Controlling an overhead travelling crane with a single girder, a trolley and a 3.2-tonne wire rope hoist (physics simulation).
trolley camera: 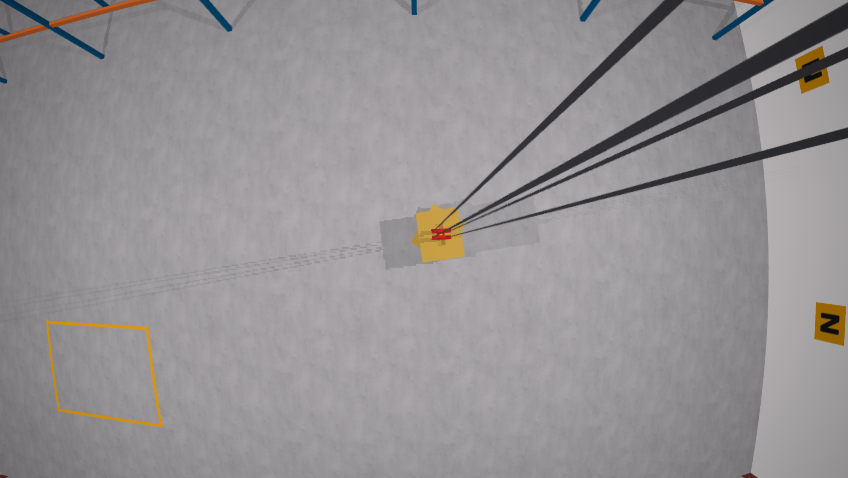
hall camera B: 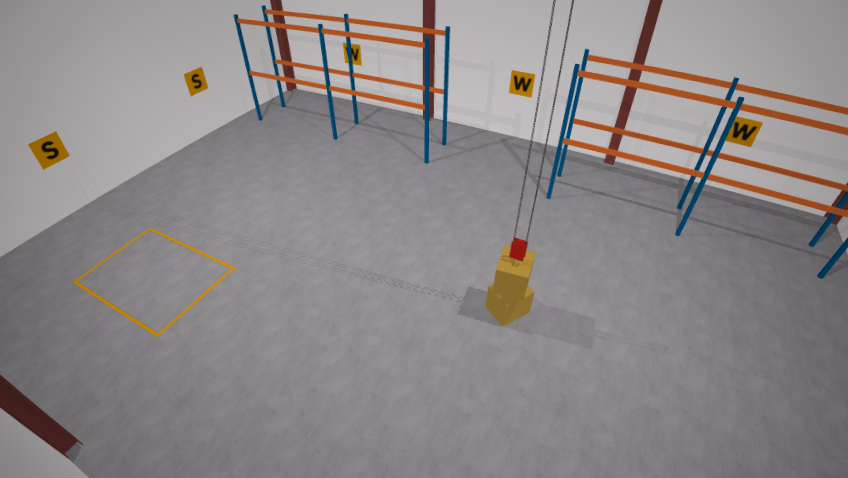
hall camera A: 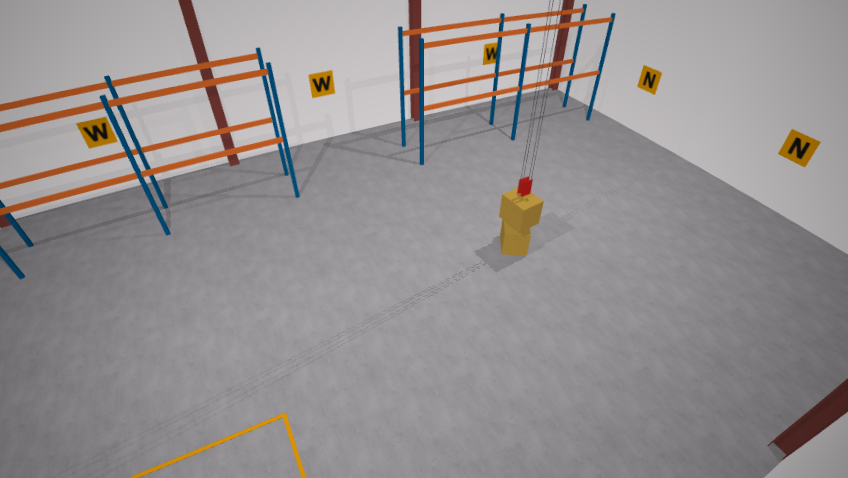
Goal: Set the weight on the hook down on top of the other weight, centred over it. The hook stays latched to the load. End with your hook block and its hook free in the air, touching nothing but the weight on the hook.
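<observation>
The weight on the hook, a yellow block, is upright and directly over the other weight, which stands on the floor turned to a different angle. I cannot tell whether they touch or a thin gap remains. In the trolley view, the lower weight's corners stick out at the left and top edges of the upper one; its other corners are hidden. My red hook block is above the upper weight. My hook is latched to its lifting eye.
Blue and orange racks stand along the W wall, away from the weights. A yellow outlined square is marked on the floor. Dark red columns stand at the walls.
</observation>
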